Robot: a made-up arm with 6 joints.
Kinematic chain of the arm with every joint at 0, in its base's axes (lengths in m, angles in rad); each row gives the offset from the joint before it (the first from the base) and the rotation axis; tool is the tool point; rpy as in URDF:
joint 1: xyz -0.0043 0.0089 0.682 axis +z
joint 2: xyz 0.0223 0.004 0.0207 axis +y
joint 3: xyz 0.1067 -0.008 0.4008 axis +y
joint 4: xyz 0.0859 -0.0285 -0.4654 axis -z
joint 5: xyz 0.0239 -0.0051 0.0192 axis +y
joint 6: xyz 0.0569 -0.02 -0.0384 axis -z
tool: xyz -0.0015 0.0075 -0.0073 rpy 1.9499 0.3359 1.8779
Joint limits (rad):
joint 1: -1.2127..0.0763
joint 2: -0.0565..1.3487
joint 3: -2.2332..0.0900
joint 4: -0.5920..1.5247
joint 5: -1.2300..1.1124
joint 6: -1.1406..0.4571
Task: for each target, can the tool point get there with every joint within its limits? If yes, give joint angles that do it. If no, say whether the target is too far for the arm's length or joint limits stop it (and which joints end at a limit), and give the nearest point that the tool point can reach.
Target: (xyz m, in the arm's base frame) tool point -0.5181 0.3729 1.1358
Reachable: no: joint limits stop it (at a limit: joint 1, joint 2, joint 3, joint 4, joint 6) | nearest point -0.1095 0.0274 0.5558 | short by 0.789 m
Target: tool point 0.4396 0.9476 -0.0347
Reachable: no: too far | nearest point 0.4843 0.0514 0.1868 | short by 0.924 m
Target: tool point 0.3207 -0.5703 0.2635
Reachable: yes | joints -0.9465 1.2250 -1.5014 1.1362 0.6940 0.2354
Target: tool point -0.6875 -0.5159 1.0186
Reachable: no: joint limits stop it (at a limit: joint 1, joint 2, joint 6) | nearest point 0.0408 -0.4761 0.8837 | short by 0.742 m
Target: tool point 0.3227 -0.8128 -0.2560
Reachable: no: too far | nearest point 0.2422 -0.6104 0.2035 | short by 0.508 m
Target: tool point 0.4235 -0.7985 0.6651
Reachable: yes | joints -1.0345 0.9762 -1.9899 -0.2594 0.8143 -0.5748
